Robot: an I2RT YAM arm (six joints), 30 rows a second.
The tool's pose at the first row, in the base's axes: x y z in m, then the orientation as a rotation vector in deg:
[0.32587, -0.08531, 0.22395, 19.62, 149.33, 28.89]
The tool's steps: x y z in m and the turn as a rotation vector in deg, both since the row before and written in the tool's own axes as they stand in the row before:
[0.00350, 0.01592, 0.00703, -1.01, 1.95, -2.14]
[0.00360, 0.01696, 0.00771, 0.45, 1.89, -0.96]
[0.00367, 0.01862, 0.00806, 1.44, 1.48, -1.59]
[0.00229, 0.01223, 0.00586, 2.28, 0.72, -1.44]
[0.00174, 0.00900, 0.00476, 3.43, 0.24, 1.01]
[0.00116, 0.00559, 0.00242, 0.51, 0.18, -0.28]
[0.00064, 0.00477, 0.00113, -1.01, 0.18, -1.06]
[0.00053, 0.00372, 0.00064, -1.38, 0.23, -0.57]
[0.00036, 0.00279, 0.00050, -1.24, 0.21, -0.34]
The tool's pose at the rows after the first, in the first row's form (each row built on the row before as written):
[0.32865, -0.06779, 0.22321, 16.11, 150.93, 30.04]
[0.33085, -0.04897, 0.22230, 14.60, 152.91, 29.65]
[0.33281, -0.02846, 0.22146, 12.58, 154.78, 27.62]
[0.33409, -0.01484, 0.22001, 11.11, 156.10, 24.29]
[0.33501, -0.00474, 0.21806, 13.37, 157.19, 19.96]
[0.33550, 0.00135, 0.21700, 13.10, 157.49, 19.23]
[0.33588, 0.00628, 0.21701, 11.35, 157.45, 20.36]
[0.33596, 0.01008, 0.21726, 10.18, 157.35, 22.14]
[0.33601, 0.01293, 0.21750, 9.36, 157.24, 23.78]

